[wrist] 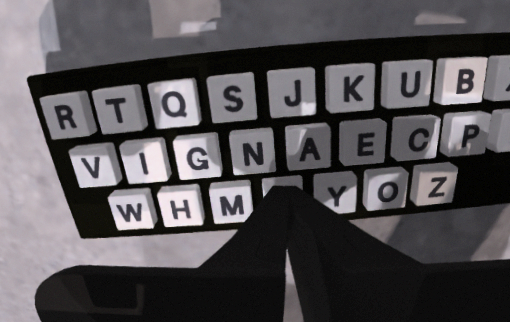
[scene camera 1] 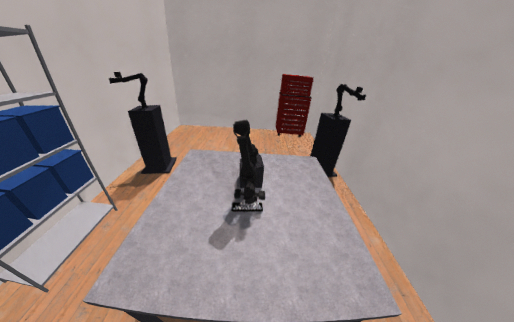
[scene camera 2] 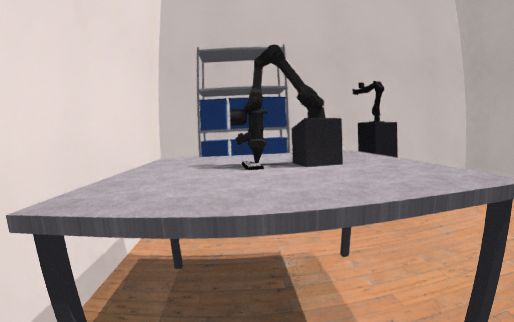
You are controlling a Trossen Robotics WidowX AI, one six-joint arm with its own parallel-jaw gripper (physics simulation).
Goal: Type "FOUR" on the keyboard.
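Places are measured from the arm's base along level axes (x left, y back, z up), in millimetres.
Pixels of known places: gripper, between the fingertips: (wrist: 283,197) (scene camera 1: 249,204) (scene camera 2: 256,163); arm's base, origin of its link: (scene camera 1: 253,161) (scene camera 2: 317,122).
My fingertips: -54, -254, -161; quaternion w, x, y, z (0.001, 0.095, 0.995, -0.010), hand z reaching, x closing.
For each thing: its middle in the pictures, then the offset to it from my fingertips, as dx, dy, dz. Level surfaces: height alone.
- black keyboard, middle of its body: (wrist: 318,140) (scene camera 2: 251,164) (scene camera 1: 247,206) -15, -17, -4
- F key, middle of its body: (wrist: 282,193) +0, -1, -2
- O key, middle of its body: (wrist: 384,188) -36, +3, +1
- U key, middle of its body: (wrist: 406,83) -44, -33, +1
- R key, middle of its body: (wrist: 68,115) +64, -43, +1
- grey table, height of its surface: dz -12
The black keyboard (scene camera 1: 247,209) (scene camera 2: 254,167) (wrist: 82,202) with light letter keys lies on the table in front of the arm's base. My gripper (scene camera 1: 248,201) (scene camera 2: 258,161) (wrist: 283,197) is shut and empty, pointing down at the keyboard's lowest row in the wrist view. Its fingertips cover most of the F key (wrist: 271,182), between M and Y, and hide its letter. Whether they touch or press it cannot be told. The O key (wrist: 384,191) is in the same row, right of Y. The U key (wrist: 407,86) and R key (wrist: 66,115) are in the top row, R at the far left.
The grey table (scene camera 1: 240,280) (scene camera 2: 150,200) bears the arm's dark base block (scene camera 1: 256,172) (scene camera 2: 317,142). Beyond the table stand two pedestals (scene camera 1: 148,137) (scene camera 1: 330,140) with other arms, a red cabinet (scene camera 1: 295,105) and a shelf rack (scene camera 1: 42,65) with blue boxes.
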